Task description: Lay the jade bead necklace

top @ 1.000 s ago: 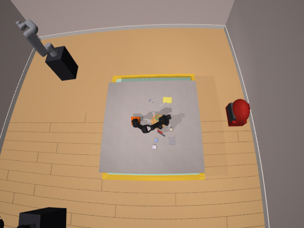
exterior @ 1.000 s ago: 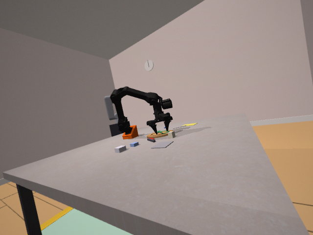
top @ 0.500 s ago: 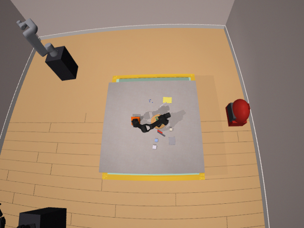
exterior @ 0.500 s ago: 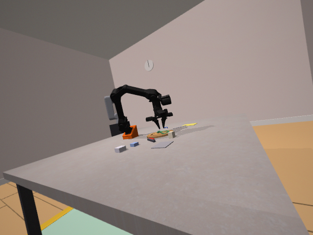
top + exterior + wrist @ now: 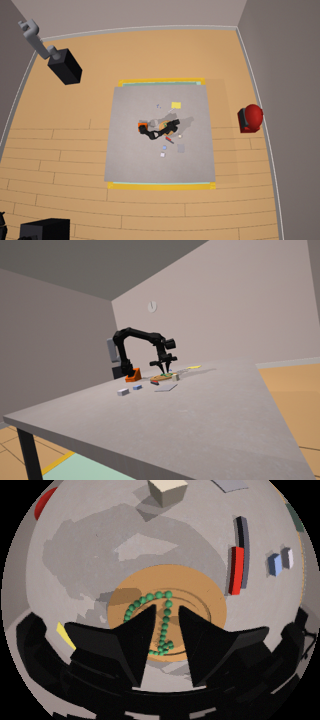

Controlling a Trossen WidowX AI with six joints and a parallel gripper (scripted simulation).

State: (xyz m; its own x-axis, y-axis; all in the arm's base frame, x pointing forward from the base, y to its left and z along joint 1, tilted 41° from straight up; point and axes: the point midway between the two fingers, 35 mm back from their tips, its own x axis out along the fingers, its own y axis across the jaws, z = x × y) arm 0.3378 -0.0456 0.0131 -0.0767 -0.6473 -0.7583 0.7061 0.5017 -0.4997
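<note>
The round wooden bead board is 40 mm to the left of my gripper tip, 40 mm behind it and 20 mm below it. Round my gripper tip: beige cube (100 mm ahead, 90 mm to the right, 20 mm below); red-handled tool (120 mm to the right, 30 mm below, 30 mm behind); blue block (210 mm to the right, 90 mm behind, 30 mm below).
</note>
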